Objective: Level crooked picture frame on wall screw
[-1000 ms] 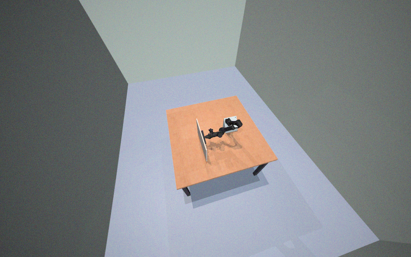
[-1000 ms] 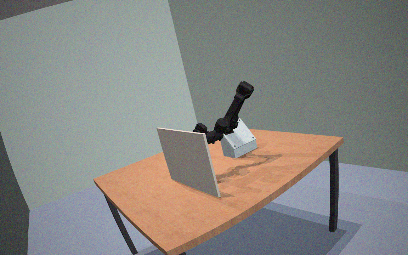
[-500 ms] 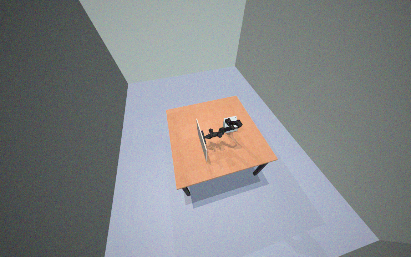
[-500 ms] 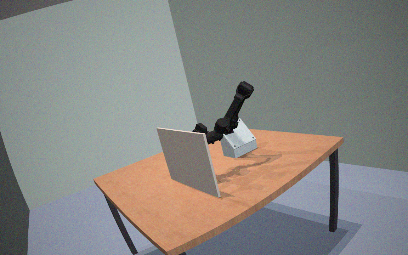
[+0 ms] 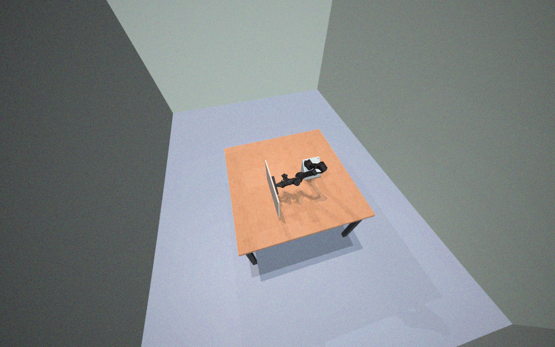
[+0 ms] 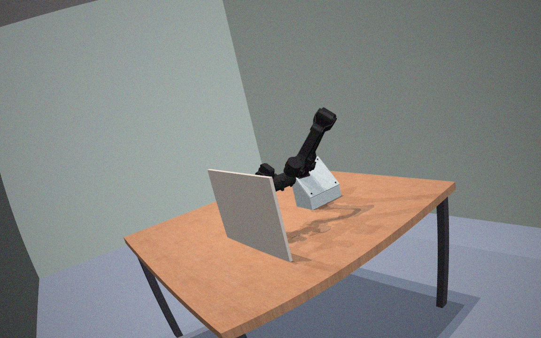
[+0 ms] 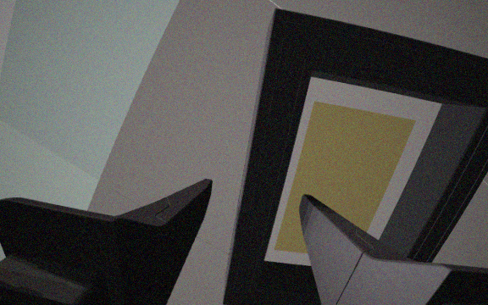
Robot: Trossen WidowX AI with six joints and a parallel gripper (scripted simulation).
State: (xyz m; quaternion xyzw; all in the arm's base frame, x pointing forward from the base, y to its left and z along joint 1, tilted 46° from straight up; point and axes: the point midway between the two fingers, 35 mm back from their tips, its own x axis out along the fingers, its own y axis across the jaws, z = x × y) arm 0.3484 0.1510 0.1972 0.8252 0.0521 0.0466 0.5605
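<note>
The picture frame lies 50 mm below my gripper tip, 20 mm to the right of it and 10 mm ahead of it. The rest, counted from my gripper tip: wall panel (60 mm below, 20 mm ahead, 10 mm to the right).
</note>
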